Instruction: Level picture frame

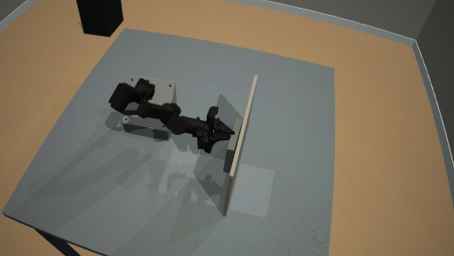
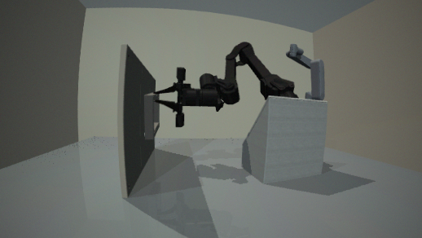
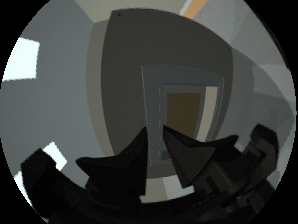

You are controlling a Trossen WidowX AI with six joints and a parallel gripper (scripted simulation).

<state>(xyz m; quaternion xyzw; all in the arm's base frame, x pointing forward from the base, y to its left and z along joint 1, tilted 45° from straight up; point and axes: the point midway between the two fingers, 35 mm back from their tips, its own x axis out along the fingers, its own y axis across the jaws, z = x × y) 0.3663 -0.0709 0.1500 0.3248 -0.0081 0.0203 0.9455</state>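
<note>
Right now the picture frame is 5 cm below my gripper tip and 1 cm ahead of it. From my gripper tip the other things lie so: wall panel 7 cm below, 2 cm to the left, 2 cm ahead.
</note>
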